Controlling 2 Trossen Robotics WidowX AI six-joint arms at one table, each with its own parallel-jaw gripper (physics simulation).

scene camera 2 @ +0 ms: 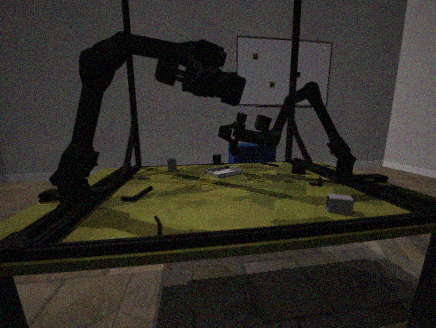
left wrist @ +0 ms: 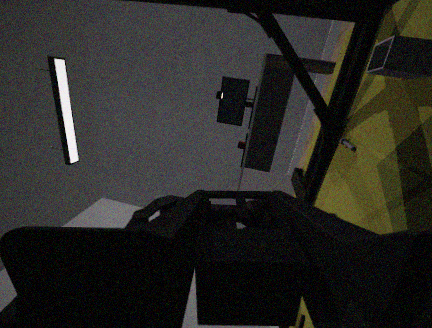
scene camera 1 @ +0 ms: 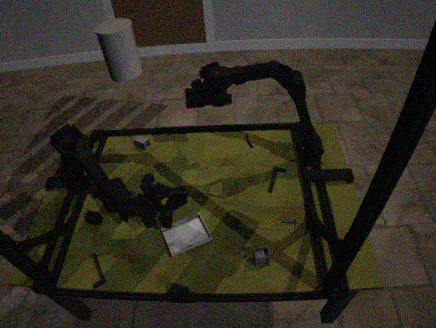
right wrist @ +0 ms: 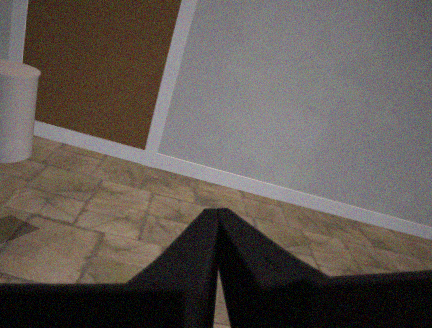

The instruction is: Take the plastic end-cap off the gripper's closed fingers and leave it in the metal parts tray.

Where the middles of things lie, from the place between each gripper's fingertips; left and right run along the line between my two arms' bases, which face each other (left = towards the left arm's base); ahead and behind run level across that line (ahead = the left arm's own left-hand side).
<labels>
My right hand is 480 mm past the metal parts tray (scene camera 1: pixel 191 232), 180 mm to the right of it and 310 mm above it.
I see the metal parts tray 20 mm behind my left hand, 20 mm to the left of it and 190 mm below it.
</labels>
